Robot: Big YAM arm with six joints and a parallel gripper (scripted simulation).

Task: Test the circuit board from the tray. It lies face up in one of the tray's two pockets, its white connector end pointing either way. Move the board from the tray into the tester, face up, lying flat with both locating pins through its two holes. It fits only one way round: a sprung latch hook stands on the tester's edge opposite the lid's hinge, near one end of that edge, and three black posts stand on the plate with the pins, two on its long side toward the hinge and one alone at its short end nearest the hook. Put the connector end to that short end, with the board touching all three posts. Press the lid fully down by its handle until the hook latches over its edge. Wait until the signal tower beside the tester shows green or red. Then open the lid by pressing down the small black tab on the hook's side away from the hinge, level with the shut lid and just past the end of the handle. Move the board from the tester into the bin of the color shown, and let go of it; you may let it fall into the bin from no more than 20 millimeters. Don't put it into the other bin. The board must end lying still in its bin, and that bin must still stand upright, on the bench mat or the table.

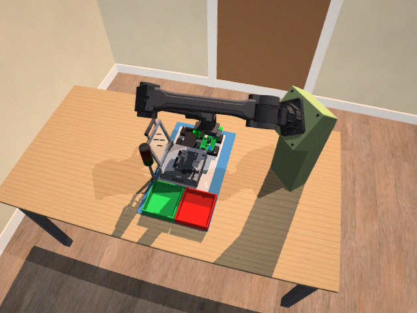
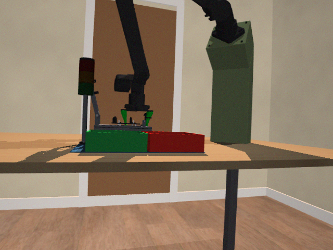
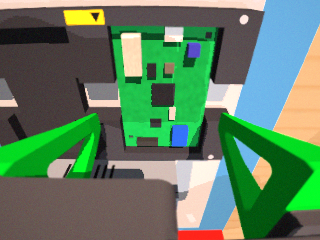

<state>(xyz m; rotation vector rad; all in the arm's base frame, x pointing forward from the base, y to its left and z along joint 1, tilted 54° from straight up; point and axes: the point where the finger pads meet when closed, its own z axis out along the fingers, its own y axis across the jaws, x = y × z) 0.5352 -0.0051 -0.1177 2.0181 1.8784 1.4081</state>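
My hand is 3 cm above the green circuit board and 1 cm to the left of it. The rest, counted from my hand: latch hook: 22 cm to the left, 5 cm behind, 3 cm above; tester plate: 18 cm to the left, 3 cm ahead, 2 cm above; tester lid: 20 cm to the left, 15 cm ahead, 13 cm above.
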